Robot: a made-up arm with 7 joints.
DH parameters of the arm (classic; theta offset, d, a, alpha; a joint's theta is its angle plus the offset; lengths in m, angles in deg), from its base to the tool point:
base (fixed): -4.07 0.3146 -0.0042 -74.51
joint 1: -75.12 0.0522 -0.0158 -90
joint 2: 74 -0.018 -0.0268 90
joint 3: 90 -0.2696 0.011 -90
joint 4: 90 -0.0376 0.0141 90
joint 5: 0 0.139 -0.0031 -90
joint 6: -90 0.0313 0.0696 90
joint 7: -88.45 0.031 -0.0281 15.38
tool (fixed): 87.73 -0.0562 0 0
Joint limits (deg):
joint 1: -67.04..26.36
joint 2: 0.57..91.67
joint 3: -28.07..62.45
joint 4: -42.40..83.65
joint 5: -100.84..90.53
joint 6: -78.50..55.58
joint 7: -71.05..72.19
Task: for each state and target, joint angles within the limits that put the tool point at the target. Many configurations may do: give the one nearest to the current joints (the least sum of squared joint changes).
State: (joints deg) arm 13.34 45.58 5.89 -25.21 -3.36 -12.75 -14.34
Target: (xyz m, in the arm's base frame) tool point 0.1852 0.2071 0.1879
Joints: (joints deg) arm -3.85 45.10 0.94 -28.09 -3.01 -13.42 -16.67
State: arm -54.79 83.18 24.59 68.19 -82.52 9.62 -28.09
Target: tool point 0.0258 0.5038 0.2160
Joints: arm -25.81 90.13 14.42 83.65 -75.24 55.58 -12.79
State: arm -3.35 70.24 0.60 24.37 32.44 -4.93 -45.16
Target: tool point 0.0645 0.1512 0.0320
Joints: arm 12.29 46.01 -26.58 -6.37 39.14 -22.12 -45.33
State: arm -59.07 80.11 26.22 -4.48 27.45 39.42 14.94
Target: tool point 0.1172 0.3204 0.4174
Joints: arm -47.66 62.67 38.46 -21.68 39.04 48.14 20.93
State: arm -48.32 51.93 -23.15 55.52 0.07 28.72 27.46
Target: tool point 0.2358 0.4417 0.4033
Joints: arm -67.04 80.17 -15.08 44.79 5.21 21.84 23.84
